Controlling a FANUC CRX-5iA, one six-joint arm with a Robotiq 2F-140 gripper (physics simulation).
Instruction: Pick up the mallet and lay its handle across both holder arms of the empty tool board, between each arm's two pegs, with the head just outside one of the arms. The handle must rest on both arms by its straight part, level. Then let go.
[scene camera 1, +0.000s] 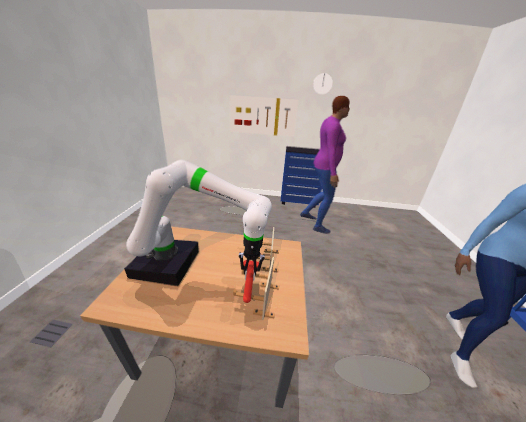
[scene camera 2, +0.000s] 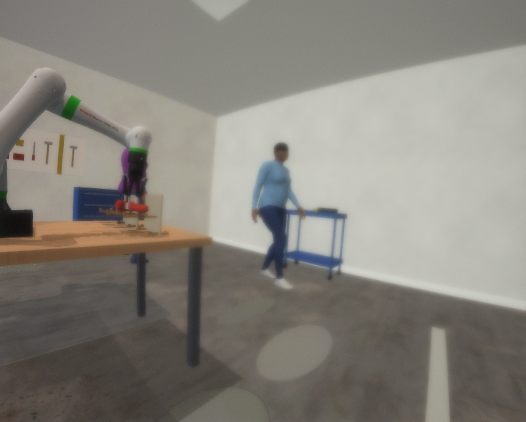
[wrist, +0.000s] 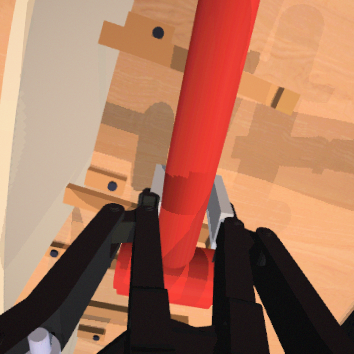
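There is a red mallet (wrist: 218, 45) that I can see, and my own gripper (wrist: 185, 183) is visible to me as well.
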